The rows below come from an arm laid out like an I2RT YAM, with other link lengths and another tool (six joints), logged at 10 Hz.
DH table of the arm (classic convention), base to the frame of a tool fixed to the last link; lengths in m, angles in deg. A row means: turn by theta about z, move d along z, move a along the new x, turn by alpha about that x. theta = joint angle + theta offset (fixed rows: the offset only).
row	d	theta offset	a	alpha
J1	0.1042	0	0.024	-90
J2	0	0	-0.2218	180
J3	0	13.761	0.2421	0
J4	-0.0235	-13.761	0.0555	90
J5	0.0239	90	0	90
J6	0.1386	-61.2	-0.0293	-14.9
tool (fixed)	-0.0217	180	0	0
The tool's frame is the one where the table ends.
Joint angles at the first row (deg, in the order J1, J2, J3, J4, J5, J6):
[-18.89, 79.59, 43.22, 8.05, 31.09, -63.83]
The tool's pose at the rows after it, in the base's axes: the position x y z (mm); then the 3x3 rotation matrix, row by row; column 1 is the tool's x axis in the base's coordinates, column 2 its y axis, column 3 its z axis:
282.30 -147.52 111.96; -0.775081 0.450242 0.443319; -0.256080 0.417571 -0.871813; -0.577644 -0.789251 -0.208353
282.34 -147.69 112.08; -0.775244 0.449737 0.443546; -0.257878 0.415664 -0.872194; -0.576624 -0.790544 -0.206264
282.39 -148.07 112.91; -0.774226 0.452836 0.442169; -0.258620 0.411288 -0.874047; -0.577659 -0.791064 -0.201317
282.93 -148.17 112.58; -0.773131 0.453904 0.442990; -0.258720 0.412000 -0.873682; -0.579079 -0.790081 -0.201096
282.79 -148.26 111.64; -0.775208 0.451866 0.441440; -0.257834 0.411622 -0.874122; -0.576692 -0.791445 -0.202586
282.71 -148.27 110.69; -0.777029 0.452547 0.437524; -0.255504 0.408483 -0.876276; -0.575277 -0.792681 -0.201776
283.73 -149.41 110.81; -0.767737 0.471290 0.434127; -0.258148 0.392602 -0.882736; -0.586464 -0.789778 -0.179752
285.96 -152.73 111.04; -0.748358 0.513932 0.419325; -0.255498 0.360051 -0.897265; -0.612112 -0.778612 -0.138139
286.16 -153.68 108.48; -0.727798 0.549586 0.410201; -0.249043 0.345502 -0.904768; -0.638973 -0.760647 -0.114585
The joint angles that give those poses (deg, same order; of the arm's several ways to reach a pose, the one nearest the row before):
[-18.90, 79.72, 42.92, 8.56, 31.28, -64.06]
[-18.90, 79.72, 42.88, 8.72, 31.34, -64.22]
[-18.89, 79.65, 42.86, 8.96, 31.54, -64.33]
[-18.90, 79.80, 42.89, 9.14, 31.47, -64.29]
[-18.90, 79.98, 42.85, 9.19, 31.55, -64.31]
[-18.81, 80.21, 42.78, 9.40, 31.89, -64.24]
[-18.72, 80.38, 42.12, 11.69, 32.60, -64.44]
[-18.72, 81.10, 41.15, 16.18, 34.13, -64.43]
[-18.72, 81.44, 39.73, 19.79, 34.85, -63.69]

